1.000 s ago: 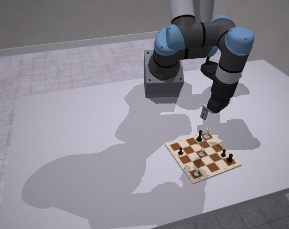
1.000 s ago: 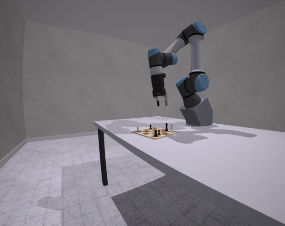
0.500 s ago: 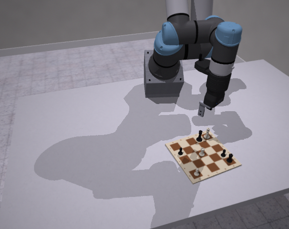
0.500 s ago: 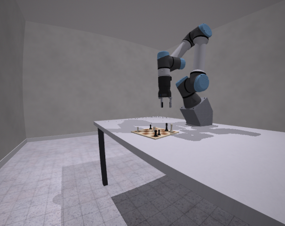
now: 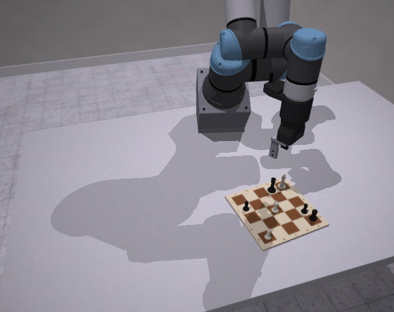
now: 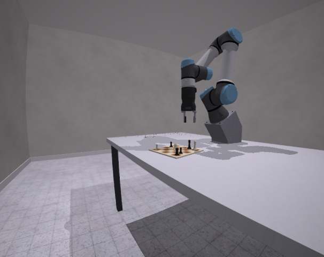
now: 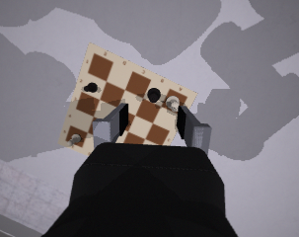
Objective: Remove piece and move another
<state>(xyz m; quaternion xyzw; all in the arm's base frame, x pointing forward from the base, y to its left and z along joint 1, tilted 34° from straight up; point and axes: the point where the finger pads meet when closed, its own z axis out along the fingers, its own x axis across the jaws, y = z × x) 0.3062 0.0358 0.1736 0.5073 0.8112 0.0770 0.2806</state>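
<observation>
The tall white piece lies 140 mm below my hand and 40 mm to the left of it. From my hand the other things lie so: white pawn: 150 mm below, 150 mm ahead, 110 mm to the right; then chessboard: 170 mm below, 70 mm ahead, 40 mm to the right.
</observation>
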